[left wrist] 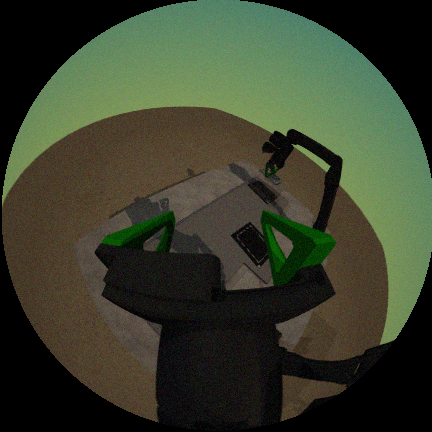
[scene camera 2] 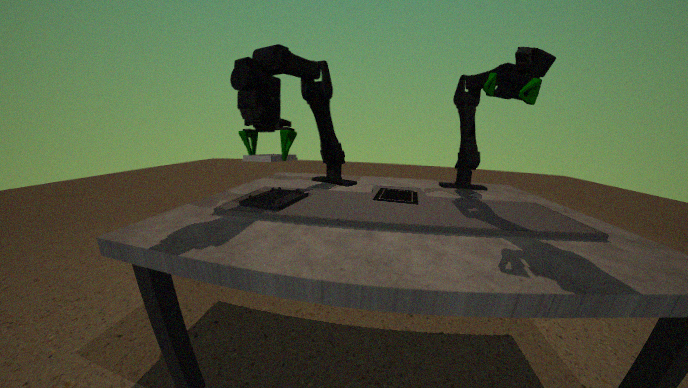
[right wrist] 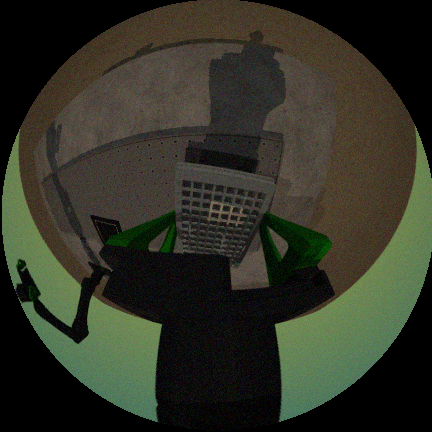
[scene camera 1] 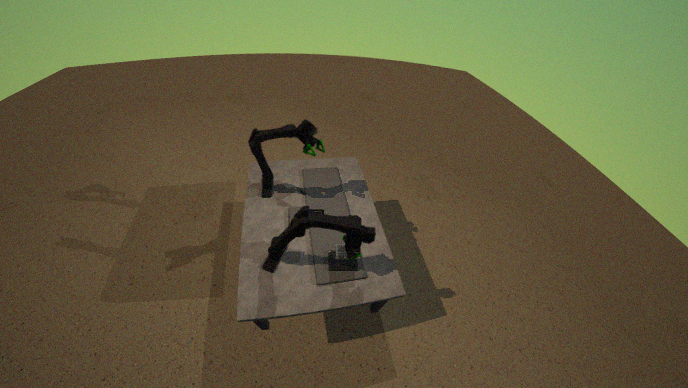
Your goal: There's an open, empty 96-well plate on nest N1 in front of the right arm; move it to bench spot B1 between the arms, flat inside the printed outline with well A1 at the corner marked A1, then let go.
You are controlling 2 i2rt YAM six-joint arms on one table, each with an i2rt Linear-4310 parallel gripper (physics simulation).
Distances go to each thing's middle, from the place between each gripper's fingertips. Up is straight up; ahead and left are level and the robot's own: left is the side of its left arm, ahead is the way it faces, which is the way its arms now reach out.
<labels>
The well plate (right wrist: 218,210) lies 20 mm ahead of my left hand, 590 mm to the right of it and 200 mm below it.
I see the well plate 1 cm behind my right hand and 1 cm above it.
</labels>
